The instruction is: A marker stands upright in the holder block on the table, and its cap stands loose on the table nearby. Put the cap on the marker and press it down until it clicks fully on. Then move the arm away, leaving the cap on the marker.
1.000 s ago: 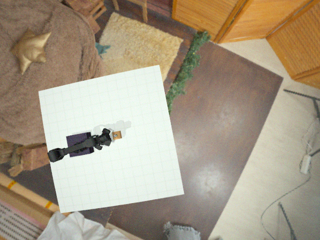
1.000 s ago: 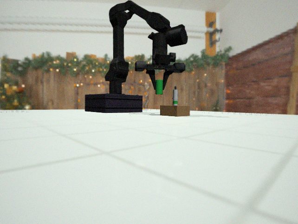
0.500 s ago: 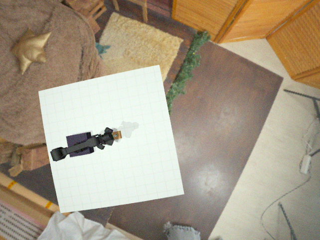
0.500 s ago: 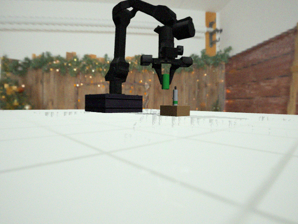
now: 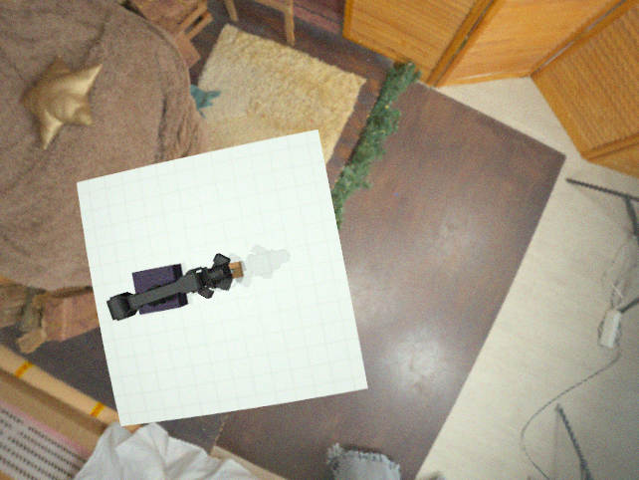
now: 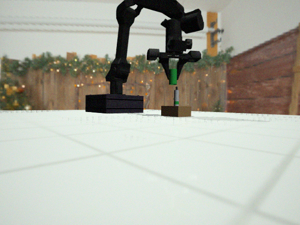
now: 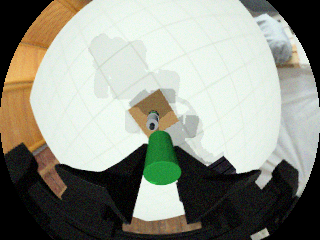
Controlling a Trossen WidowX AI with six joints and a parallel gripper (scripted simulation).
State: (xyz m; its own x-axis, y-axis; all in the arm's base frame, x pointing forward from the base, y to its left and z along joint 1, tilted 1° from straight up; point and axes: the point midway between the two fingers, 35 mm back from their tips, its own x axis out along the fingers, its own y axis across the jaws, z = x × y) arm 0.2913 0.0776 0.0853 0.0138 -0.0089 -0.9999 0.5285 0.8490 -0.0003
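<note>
Now: the brown holder block 11 cm below my gripper tip and 2 cm ahead of it. From my gripper tip the other things lie so: green cap (1 cm above).
</note>
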